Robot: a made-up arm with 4 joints. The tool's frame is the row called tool.
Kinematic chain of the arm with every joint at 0, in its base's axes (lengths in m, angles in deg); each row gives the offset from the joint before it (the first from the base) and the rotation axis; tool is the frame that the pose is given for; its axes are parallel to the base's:
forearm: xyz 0 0 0.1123 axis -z
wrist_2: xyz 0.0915 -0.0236 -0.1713 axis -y
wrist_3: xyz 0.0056 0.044 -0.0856 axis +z
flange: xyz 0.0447 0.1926 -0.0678 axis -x
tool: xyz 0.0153 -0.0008 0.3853
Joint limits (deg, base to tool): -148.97..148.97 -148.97..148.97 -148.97..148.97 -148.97..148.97
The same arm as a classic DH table. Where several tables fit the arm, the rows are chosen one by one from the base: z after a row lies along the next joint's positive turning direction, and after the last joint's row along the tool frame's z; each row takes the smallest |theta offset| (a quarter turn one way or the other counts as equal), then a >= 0, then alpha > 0; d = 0 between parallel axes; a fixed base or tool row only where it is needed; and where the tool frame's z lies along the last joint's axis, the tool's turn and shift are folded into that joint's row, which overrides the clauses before.
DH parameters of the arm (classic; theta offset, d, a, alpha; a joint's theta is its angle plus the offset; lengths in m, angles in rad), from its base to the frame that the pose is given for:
base (fixed): 0.0000 0.0000 0.0000 3.1416
forearm: 0.0000 0.0590 0.0915 -1.5708
wrist_2: 0.0000 -0.0204 0.0056 -1.5708
wrist_3: 1.5708 -0.1534 0.1926 -1.5708
flange: 0.0000 -0.0600 -0.0008 1.5708
tool (fixed): -1.5708 0.3853 0.0000 0.0000
Joint limits (rad, base to tool): -2.6000..2.6000 -2.6000..2.6000 -2.6000..2.6000 -2.6000..2.6000

